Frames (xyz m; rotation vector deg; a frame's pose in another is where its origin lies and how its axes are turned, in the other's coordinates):
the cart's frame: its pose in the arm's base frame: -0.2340 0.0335 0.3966 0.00 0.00 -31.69
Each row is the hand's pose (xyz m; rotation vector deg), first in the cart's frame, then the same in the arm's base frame.
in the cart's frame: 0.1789 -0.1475 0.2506 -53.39 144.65 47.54
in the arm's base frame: -0.1593 -0.1860 0.6472 -11.41 147.80 37.01
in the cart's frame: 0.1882 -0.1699 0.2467 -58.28 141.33 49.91
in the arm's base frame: -0.1631 -0.2099 0.6433 -16.77 145.73 38.95
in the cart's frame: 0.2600 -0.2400 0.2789 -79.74 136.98 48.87
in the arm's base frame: -0.1388 -0.3073 0.6755 -37.71 147.28 39.71
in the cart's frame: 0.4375 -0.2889 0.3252 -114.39 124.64 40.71
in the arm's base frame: -0.0135 -0.4422 0.7218 -73.29 145.72 35.36
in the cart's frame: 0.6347 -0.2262 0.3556 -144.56 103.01 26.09
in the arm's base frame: 0.1872 -0.4924 0.7522 -108.25 135.20 24.24
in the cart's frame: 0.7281 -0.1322 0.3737 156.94 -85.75 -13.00
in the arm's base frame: 0.3161 -0.4615 0.7703 -126.92 124.71 12.74
